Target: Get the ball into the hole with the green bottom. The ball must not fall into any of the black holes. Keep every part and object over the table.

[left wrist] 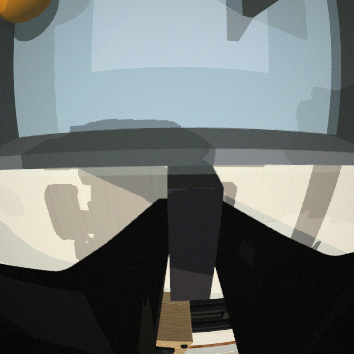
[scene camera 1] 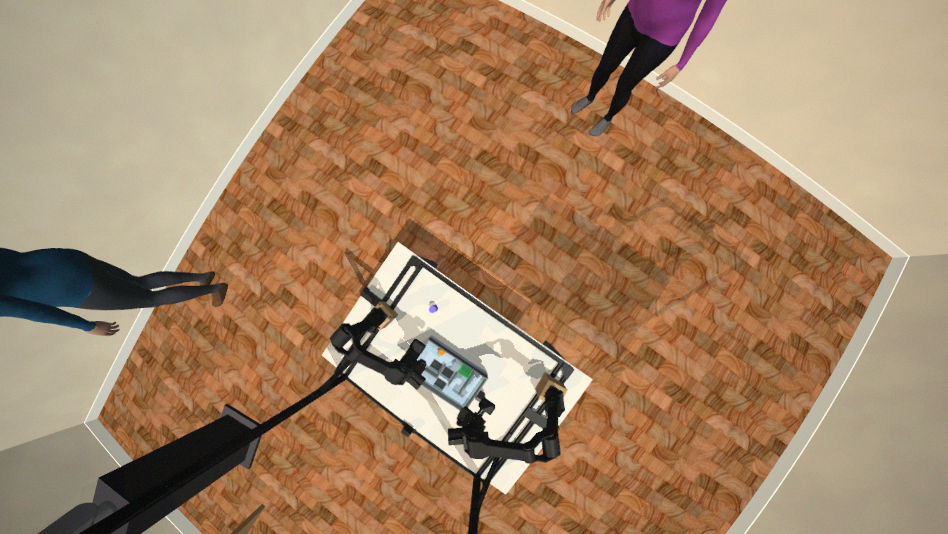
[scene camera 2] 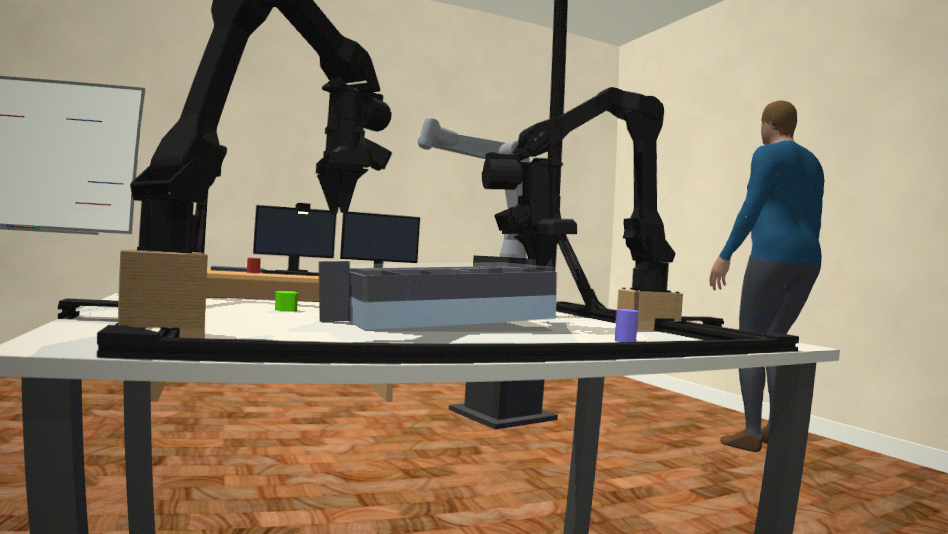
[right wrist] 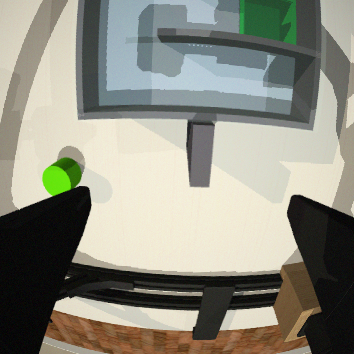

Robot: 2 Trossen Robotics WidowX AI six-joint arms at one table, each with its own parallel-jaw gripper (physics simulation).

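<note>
The maze box [scene camera 1: 474, 396] [scene camera 2: 457, 311] [left wrist: 100, 157] [right wrist: 145, 113] has pale blue floors and grey walls. In scene camera 2 its right end appears slightly raised. The orange ball [scene camera 1: 441, 352] [left wrist: 21, 6] is inside, near the long upper wall in scene camera 1. The green-bottomed hole [scene camera 1: 465, 371] [right wrist: 266, 20] lies toward the right arm's end; several black holes lie left of and below it in scene camera 1. My left gripper [left wrist: 187, 207] is shut on the box's dark handle [left wrist: 194, 240]. My right gripper [scene camera 2: 340, 210] [right wrist: 193, 201] is open and empty, above the other handle [scene camera 2: 334, 291] [right wrist: 201, 155].
A green cylinder [scene camera 2: 286, 301] [right wrist: 59, 178] stands beside the box near my right gripper's side. A purple cylinder [scene camera 1: 433, 308] [scene camera 2: 626, 325] stands toward the left arm's side. Black rails [scene camera 2: 424, 348] run along the white table [scene camera 2: 464, 368]. Wooden blocks [scene camera 2: 162, 291] carry the arms.
</note>
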